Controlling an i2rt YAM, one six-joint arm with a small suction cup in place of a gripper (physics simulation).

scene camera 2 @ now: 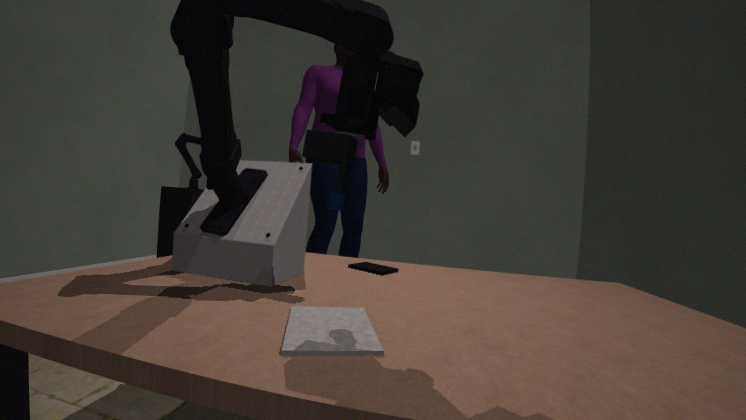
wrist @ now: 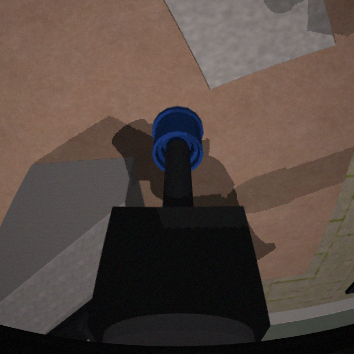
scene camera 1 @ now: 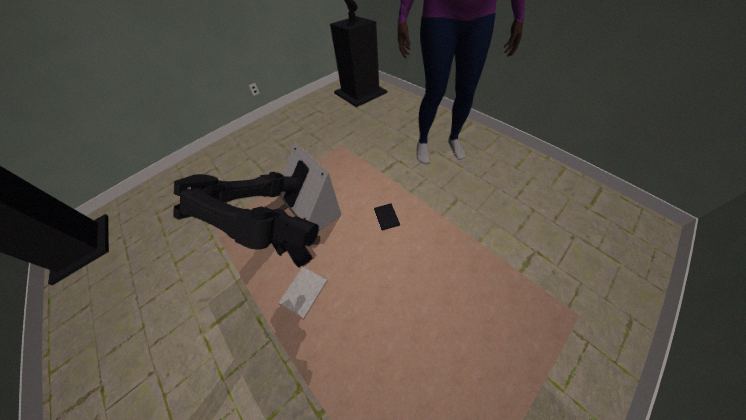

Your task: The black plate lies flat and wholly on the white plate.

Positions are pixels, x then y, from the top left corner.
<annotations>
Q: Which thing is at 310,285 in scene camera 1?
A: A white plate.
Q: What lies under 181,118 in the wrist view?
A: My suction cup.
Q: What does my suction cup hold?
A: Nothing.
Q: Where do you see a white plate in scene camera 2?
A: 311,331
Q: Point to a white plate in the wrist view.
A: At 226,47
</annotations>
